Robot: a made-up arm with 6 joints.
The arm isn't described. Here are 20 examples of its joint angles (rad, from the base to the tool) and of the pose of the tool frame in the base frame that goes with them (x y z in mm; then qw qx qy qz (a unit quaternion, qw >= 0)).
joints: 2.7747 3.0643 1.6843 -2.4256 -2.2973 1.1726
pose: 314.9 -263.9 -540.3 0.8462 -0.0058 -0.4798 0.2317
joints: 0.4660 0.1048 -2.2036 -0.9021 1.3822 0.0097
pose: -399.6 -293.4 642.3 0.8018 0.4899 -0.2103 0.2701
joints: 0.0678 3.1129 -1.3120 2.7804 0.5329 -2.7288
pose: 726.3 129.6 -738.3 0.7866 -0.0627 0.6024 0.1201
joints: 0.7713 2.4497 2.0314 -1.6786 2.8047 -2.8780
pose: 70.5 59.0 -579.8 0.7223 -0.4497 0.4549 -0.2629
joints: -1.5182 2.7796 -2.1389 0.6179 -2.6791 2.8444
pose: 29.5 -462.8 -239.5 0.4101 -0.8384 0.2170 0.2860
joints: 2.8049 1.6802 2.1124 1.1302 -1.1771 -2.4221
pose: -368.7 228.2 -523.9 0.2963 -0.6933 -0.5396 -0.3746
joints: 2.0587 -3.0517 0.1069 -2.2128 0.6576 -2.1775
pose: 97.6 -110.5 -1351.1 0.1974 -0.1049 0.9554 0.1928
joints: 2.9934 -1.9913 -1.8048 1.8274 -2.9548 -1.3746
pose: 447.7 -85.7 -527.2 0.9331 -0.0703 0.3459 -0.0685
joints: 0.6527 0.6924 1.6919 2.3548 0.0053 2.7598
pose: 755.0 640.2 148.7 0.3596 -0.7338 0.5688 -0.0931
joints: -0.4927 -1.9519 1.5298 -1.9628 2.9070 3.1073
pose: -768.4 426.8 176.4 0.0284 -0.3244 0.9255 -0.1933
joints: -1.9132 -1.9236 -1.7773 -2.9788 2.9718 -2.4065
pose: 201.7 432.8 -480.8 0.7708 -0.1800 -0.0752 -0.6064
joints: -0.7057 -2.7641 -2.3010 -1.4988 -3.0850 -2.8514
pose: 107.1 -13.7 -465.5 0.2758 0.2449 -0.7814 -0.5034
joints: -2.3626 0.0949 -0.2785 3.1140 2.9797 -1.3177
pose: 54.9 -16.2 1237.5 0.0111 0.8597 -0.5107 -0.0006
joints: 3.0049 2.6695 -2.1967 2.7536 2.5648 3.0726
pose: -465.9 -21.4 -158.5 0.0604 0.8422 -0.2212 0.4880
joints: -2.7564 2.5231 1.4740 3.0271 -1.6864 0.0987
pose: 88.7 3.6 -745.0 0.9205 -0.0939 0.2844 0.2509
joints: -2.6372 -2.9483 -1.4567 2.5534 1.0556 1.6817
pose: -383.3 -362.4 -719.5 0.4300 0.0273 -0.4783 0.7652
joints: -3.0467 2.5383 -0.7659 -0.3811 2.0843 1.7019
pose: -868.6 -76.6 -753.7 0.3854 -0.6173 0.6825 -0.0677
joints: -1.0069 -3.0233 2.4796 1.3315 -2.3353 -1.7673
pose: -244.1 253.9 -283.6 0.3983 0.7371 -0.5451 -0.0307
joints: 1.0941 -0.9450 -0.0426 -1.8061 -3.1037 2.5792
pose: -481.0 -810.1 761.7 0.4461 -0.8765 0.0569 -0.1720
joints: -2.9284 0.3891 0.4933 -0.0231 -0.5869 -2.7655
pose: -744.3 -213.9 1322.9 0.9489 -0.0043 -0.1473 0.2790
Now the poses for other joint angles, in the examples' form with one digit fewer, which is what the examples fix.
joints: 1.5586 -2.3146 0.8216 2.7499 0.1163 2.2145
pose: -73 -1289 -372 0.693 0.709 -0.111 0.068
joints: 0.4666 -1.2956 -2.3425 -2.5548 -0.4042 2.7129
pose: -426 -117 -355 0.042 -0.179 0.975 0.127
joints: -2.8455 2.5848 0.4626 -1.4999 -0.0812 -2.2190
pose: -431 -198 -1273 0.055 0.424 -0.903 0.033
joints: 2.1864 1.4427 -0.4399 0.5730 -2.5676 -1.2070
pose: -613 868 490 0.629 0.636 0.359 0.267
